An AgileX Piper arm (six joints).
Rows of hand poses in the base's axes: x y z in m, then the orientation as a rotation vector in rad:
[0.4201, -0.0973, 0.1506, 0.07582, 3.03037, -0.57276]
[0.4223, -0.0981, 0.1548, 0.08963, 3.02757, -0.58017]
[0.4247, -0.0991, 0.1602, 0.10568, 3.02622, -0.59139]
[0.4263, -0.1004, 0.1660, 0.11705, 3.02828, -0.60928]
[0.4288, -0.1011, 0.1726, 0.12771, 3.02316, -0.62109]
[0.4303, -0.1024, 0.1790, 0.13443, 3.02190, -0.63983]
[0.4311, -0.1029, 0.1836, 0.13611, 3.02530, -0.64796]
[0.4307, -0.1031, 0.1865, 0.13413, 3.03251, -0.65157]
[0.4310, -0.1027, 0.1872, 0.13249, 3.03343, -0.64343]
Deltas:
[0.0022, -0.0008, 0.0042, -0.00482, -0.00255, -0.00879]
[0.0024, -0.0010, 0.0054, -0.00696, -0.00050, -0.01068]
[0.0016, -0.0013, 0.0058, -0.01068, 0.00471, -0.00860]
[0.0025, -0.0007, 0.0066, -0.00805, -0.00331, -0.00664]
[0.0015, -0.0013, 0.0064, -0.01179, 0.00237, -0.00517]
[0.0008, -0.0005, 0.0046, -0.00443, 0.00495, -0.00213]
[-0.0004, -0.0002, 0.0029, -0.00099, 0.00790, -0.00019]
[0.0003, 0.0004, 0.0007, 0.00519, -0.00083, 0.00133]

